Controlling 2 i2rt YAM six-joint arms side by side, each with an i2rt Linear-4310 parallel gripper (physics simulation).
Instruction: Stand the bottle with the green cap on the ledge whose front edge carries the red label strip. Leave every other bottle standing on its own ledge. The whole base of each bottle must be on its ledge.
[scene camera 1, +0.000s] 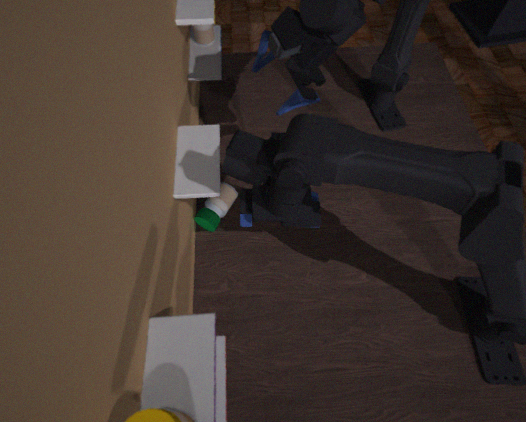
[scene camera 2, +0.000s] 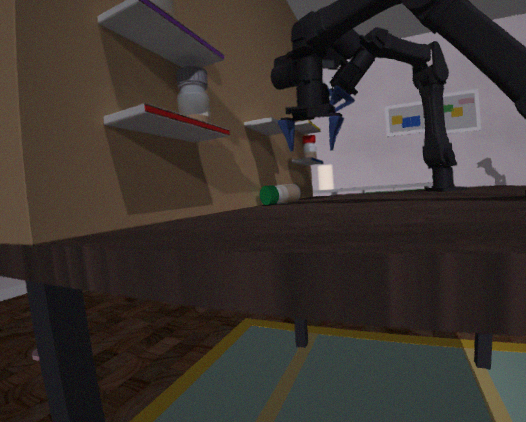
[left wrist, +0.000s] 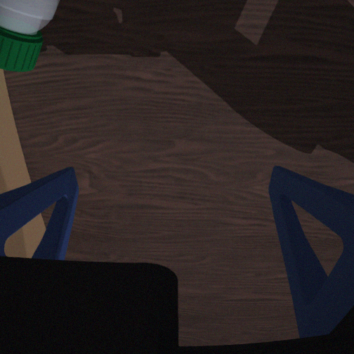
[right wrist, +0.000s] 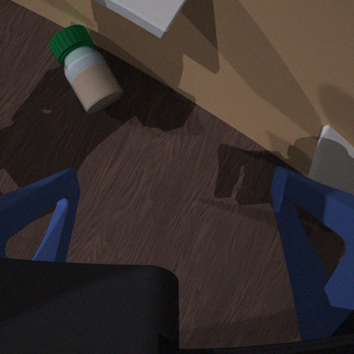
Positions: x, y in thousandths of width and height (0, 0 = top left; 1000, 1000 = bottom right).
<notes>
In view: the left gripper (scene camera 2: 592, 357), the right gripper (scene camera 1: 505, 219) and a grey-capped bottle (scene camera 2: 368, 241).
The left gripper shows as well in the left wrist view (left wrist: 490, 501). The right gripper also shows in scene camera 2 (scene camera 2: 615, 269) and in the right wrist view (right wrist: 493, 504). Scene camera 1 does not show the grey-capped bottle, which is hidden by a purple-strip ledge. The left wrist view does not show the grey-capped bottle: it is out of frame.
</notes>
